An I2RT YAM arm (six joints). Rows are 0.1 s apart.
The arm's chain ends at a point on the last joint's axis. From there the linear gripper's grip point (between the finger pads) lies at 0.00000 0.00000 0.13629 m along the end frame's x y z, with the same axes.
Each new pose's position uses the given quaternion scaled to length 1; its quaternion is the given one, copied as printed.
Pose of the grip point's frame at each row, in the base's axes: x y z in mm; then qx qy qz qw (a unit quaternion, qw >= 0):
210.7 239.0 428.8 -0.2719 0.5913 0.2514 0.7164
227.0 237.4 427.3 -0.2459 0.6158 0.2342 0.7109
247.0 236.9 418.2 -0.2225 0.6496 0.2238 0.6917
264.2 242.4 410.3 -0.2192 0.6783 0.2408 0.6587
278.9 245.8 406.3 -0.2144 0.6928 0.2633 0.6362
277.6 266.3 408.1 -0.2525 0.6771 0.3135 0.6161
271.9 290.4 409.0 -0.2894 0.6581 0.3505 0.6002
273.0 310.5 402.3 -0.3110 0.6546 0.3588 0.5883
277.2 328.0 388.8 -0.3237 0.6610 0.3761 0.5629
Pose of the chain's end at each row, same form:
113.9 145.4 408.0 -0.2719 0.5913 0.2514 0.7164
123.4 150.4 410.9 -0.2459 0.6158 0.2342 0.7109
138.1 155.3 410.4 -0.2225 0.6496 0.2238 0.6917
156.8 158.5 412.5 -0.2192 0.6783 0.2408 0.6587
174.1 158.9 413.4 -0.2144 0.6928 0.2633 0.6362
185.5 166.0 414.1 -0.2525 0.6771 0.3135 0.6161
191.9 180.2 413.6 -0.2894 0.6581 0.3505 0.6002
198.4 196.6 409.2 -0.3110 0.6546 0.3588 0.5883
209.0 210.6 400.2 -0.3237 0.6610 0.3761 0.5629

